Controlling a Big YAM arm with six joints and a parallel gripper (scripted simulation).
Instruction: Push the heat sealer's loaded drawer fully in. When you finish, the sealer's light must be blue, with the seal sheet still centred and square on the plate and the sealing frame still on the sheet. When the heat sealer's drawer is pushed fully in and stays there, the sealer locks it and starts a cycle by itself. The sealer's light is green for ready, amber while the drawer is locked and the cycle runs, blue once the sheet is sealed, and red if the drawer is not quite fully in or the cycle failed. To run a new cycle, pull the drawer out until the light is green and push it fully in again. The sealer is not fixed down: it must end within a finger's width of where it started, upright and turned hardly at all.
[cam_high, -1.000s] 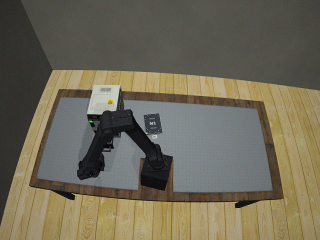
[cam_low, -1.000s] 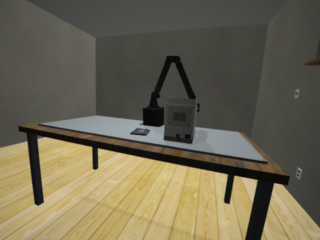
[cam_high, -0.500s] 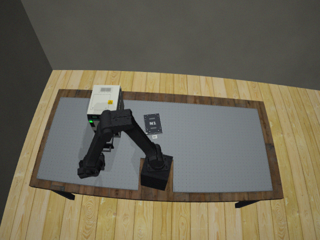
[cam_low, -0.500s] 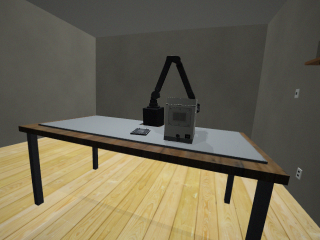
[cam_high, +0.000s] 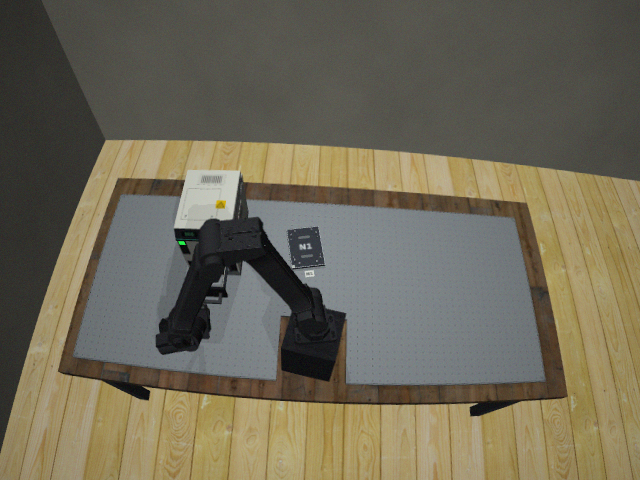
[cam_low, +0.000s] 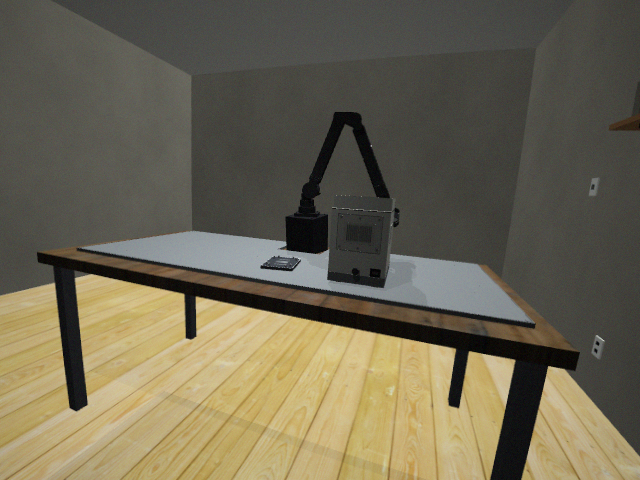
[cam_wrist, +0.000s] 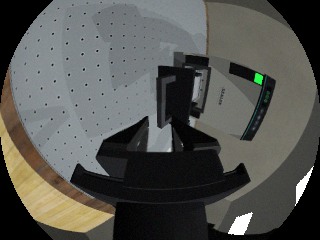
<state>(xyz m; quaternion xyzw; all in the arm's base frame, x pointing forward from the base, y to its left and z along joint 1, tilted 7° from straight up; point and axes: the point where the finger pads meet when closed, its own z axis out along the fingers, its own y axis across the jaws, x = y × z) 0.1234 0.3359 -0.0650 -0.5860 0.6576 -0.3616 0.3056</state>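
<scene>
My gripper is now 140 mm short of the sealer drawer, 20 mm to the left of it and 40 mm above it.
</scene>
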